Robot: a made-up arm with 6 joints. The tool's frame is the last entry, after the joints. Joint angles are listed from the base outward. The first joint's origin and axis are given. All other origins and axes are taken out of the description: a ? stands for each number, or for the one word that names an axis. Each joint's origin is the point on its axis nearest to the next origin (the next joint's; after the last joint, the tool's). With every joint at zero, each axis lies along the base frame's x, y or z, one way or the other. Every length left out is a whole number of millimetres.
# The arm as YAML. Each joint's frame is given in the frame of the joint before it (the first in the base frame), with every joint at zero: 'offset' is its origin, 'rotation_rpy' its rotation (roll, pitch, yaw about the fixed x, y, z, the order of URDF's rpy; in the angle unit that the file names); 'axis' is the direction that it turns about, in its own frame. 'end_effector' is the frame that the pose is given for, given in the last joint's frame.
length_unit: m
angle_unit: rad
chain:
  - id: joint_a
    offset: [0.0, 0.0, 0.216]
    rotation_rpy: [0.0, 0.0, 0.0]
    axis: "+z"
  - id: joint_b
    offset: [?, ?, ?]
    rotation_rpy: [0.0, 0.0, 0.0]
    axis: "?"
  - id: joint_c
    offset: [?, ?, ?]
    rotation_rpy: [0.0, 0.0, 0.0]
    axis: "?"
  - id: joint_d
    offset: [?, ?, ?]
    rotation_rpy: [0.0, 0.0, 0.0]
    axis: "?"
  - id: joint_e
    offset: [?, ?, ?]
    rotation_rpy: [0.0, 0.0, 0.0]
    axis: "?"
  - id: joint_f
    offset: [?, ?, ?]
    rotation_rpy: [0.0, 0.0, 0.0]
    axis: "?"
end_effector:
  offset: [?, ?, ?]
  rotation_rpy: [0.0, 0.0, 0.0]
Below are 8 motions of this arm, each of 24 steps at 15 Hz.
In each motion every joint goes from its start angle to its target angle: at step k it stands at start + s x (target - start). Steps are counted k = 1, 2, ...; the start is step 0. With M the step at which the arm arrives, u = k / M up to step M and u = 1 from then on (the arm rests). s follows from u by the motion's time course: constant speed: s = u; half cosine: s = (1 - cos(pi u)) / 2; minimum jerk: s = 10 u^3 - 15 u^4 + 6 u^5.
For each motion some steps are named. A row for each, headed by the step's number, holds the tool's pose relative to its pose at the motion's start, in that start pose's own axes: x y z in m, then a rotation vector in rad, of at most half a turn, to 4 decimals.
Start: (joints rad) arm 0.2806 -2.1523 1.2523 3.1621 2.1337 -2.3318
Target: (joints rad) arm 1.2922 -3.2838 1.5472 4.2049 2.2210 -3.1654
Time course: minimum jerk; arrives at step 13
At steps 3, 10, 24:
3: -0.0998 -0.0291 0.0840 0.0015 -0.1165 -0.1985
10: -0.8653 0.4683 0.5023 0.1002 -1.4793 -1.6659
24: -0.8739 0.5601 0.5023 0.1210 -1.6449 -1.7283

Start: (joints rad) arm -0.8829 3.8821 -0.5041 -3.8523 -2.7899 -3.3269
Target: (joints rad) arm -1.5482 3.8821 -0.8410 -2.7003 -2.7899 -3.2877
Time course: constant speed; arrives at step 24
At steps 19, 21, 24:
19: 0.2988 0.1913 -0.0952 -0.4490 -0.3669 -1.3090
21: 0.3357 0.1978 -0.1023 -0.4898 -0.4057 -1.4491
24: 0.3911 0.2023 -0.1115 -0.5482 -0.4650 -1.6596

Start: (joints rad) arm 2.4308 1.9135 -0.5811 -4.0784 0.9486 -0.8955
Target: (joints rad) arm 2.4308 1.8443 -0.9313 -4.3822 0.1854 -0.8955
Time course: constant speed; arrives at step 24
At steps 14, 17, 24:
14: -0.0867 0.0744 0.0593 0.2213 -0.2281 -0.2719
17: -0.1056 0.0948 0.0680 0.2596 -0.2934 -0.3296
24: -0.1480 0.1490 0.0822 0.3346 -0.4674 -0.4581

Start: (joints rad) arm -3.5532 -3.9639 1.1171 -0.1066 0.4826 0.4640
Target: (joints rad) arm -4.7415 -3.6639 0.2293 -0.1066 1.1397 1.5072
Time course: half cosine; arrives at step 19
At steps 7, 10, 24:
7: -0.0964 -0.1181 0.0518 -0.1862 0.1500 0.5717
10: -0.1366 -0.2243 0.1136 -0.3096 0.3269 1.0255
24: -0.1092 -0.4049 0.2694 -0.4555 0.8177 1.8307

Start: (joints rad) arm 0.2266 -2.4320 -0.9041 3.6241 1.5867 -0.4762
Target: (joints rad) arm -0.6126 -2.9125 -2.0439 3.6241 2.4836 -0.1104
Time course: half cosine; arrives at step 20
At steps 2, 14, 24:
2: 0.0070 -0.0146 0.0163 -0.0451 0.0433 0.0229
14: 0.2548 -0.0722 0.4216 -1.1689 1.7512 0.0894
24: 0.3073 -0.0331 0.4619 -1.2509 2.2991 -0.1349

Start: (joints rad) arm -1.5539 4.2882 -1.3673 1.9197 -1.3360 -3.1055
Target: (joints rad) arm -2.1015 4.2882 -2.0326 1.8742 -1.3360 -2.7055
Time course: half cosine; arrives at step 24
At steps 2, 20, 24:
2: -0.0021 -0.0020 -0.0072 -0.0055 -0.0017 0.0198
20: -0.0219 -0.1963 -0.3130 -0.2312 0.1088 1.1061
24: -0.0160 -0.2133 -0.3292 -0.2391 0.1317 1.1852

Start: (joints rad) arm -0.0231 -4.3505 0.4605 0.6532 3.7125 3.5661
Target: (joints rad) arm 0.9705 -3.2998 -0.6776 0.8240 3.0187 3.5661
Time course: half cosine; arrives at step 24
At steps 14, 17, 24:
14: 0.6398 -0.2054 -0.3756 -0.1299 0.2610 0.4457
17: 0.8298 -0.1607 -0.3884 -0.2015 0.3306 0.5467
24: 1.0060 -0.0626 -0.3604 -0.2971 0.4031 0.6450

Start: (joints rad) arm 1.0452 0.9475 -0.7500 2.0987 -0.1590 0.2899
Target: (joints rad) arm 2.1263 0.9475 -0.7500 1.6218 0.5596 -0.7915
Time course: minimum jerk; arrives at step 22
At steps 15, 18, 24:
15: 0.6626 -0.2061 -0.1889 -0.1162 0.7184 -0.3510
18: 0.7809 -0.1761 -0.2343 -0.2356 0.8166 -0.3933
24: 0.8167 -0.1627 -0.2488 -0.2783 0.8429 -0.4052

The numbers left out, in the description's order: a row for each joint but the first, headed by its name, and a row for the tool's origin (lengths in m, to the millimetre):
joint_b: xyz 0.0 0.038 0.0, axis +y
joint_c: xyz 0.0 0.0 0.82, axis +y
joint_d: xyz 0.0 0.0 0.419, axis +z
joint_e: xyz 0.0 0.0 0.0, axis +y
joint_f: xyz 0.0 0.0 0.122, axis +z
tool: xyz 0.0 0.0 0.0

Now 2 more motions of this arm.
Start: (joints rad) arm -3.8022 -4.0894 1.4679 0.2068 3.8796 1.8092
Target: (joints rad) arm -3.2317 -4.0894 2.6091 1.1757 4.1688 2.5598
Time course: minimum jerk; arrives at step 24
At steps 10, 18, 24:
10: 0.0503 0.0935 -0.1151 0.4102 -0.0948 -0.0612
18: 0.0910 0.3330 -0.1839 0.7426 -0.1985 -0.4470
24: 0.1048 0.3829 -0.1779 0.7490 -0.1966 -0.5429

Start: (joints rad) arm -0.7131 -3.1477 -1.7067 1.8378 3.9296 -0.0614
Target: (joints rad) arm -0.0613 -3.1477 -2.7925 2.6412 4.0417 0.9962
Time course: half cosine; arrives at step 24
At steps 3, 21, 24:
3: -0.0070 0.0079 -0.0096 0.0460 0.0412 0.0392
21: -0.2626 0.2147 -0.0755 1.5618 0.5527 0.4308
24: -0.2730 0.2235 -0.0693 1.6317 0.5460 0.4158

